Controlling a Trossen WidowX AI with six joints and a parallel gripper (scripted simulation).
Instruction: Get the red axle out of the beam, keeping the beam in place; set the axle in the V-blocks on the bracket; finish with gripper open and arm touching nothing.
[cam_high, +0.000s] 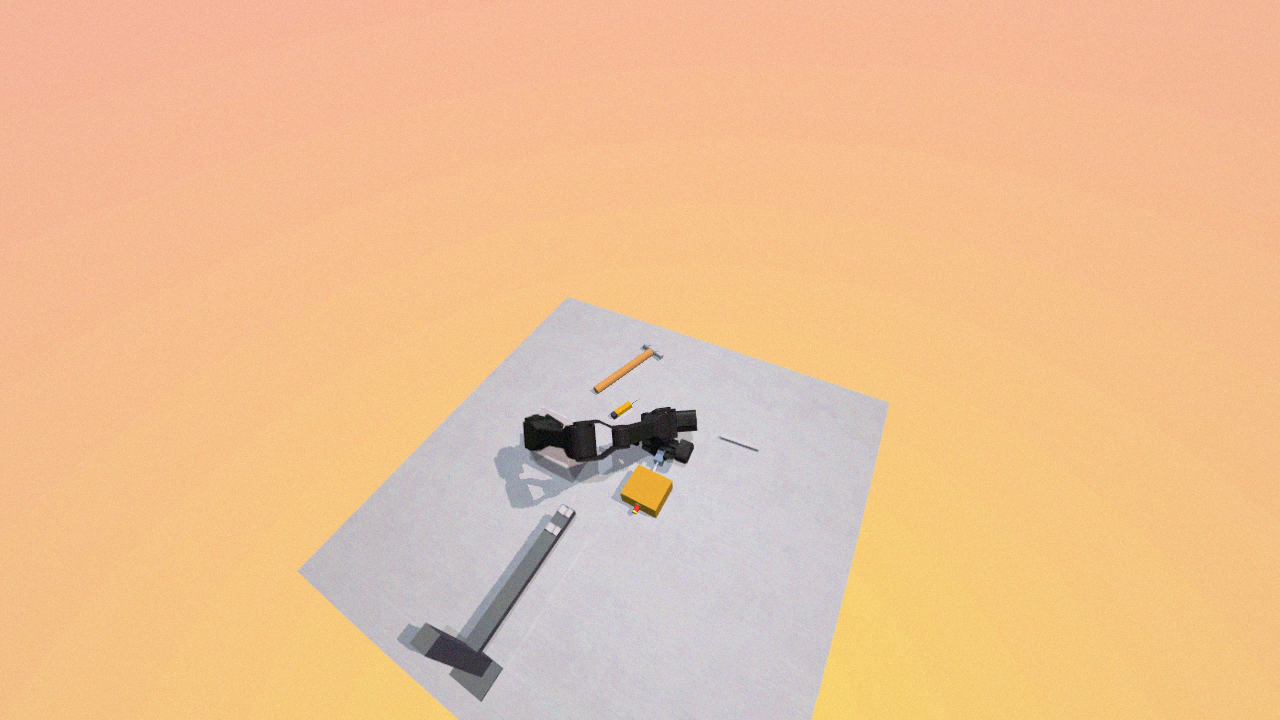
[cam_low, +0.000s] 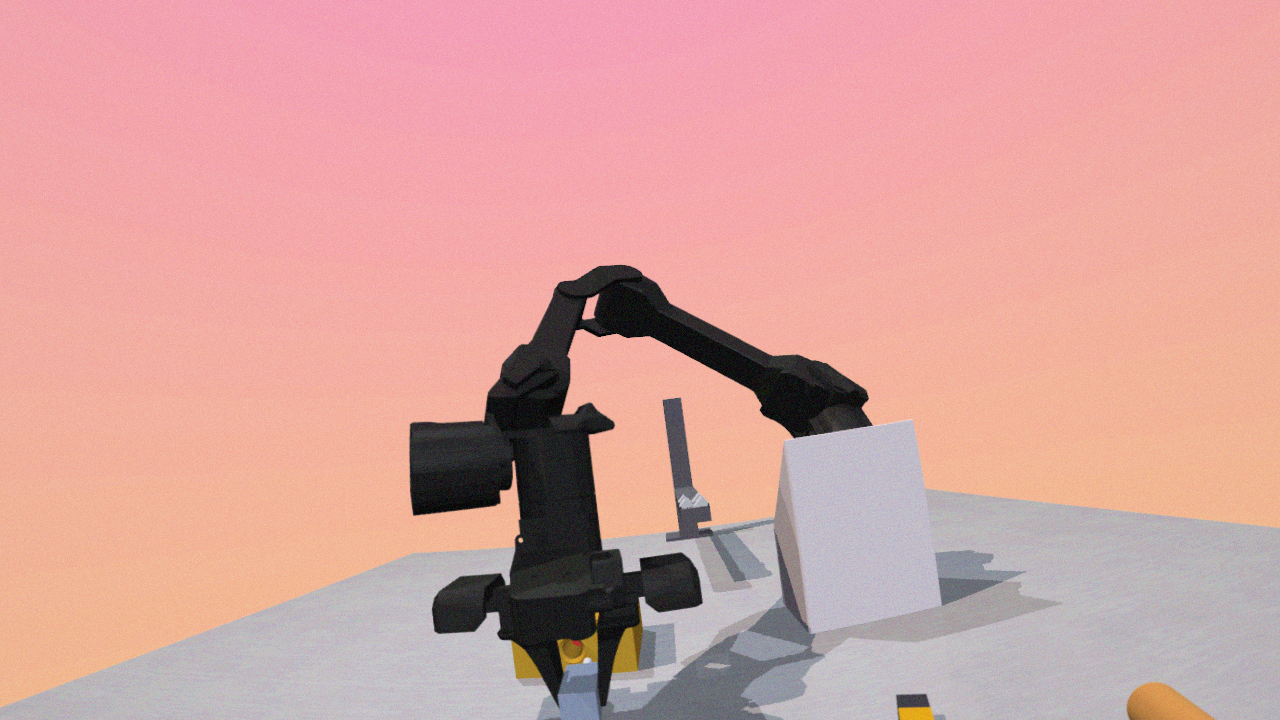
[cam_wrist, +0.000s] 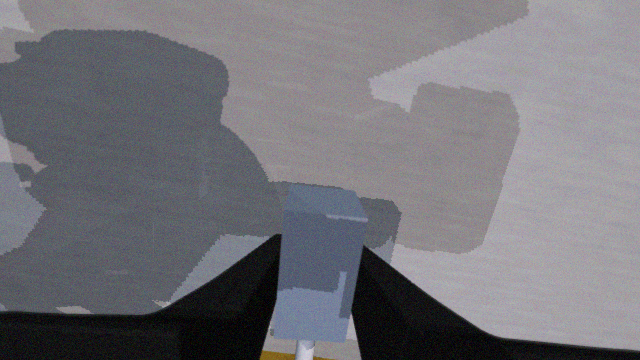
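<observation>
My gripper tip is now 2 cm to the left of the blue-grey block and 1 cm below it. Also, from my gripper tip: thin grey rod (18 cm ahead, 17 cm to the left); then yellow beam (3 cm ahead, 12 cm to the right, 2 cm above); then yellow-handled tool (20 cm behind, 9 cm to the left).
</observation>
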